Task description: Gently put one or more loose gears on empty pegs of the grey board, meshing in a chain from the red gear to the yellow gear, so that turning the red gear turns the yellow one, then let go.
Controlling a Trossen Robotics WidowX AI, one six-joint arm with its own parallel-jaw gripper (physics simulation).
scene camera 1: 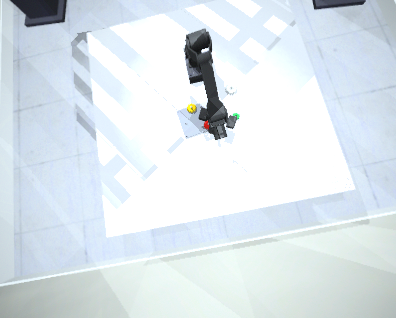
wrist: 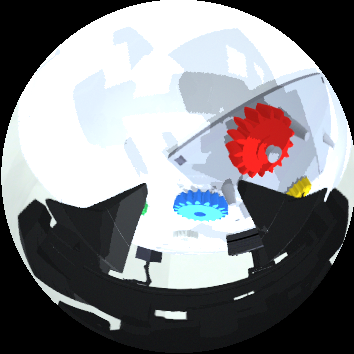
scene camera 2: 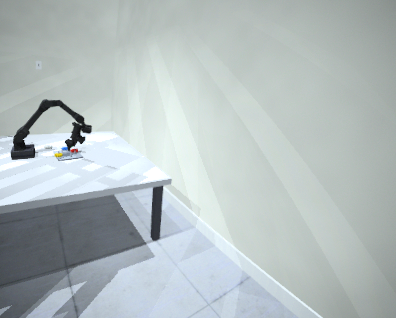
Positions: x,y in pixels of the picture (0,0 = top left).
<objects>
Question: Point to a blue gear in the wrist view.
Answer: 206,206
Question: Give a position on a red gear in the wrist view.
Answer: At 264,125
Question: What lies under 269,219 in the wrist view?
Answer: The gripper.
</objects>
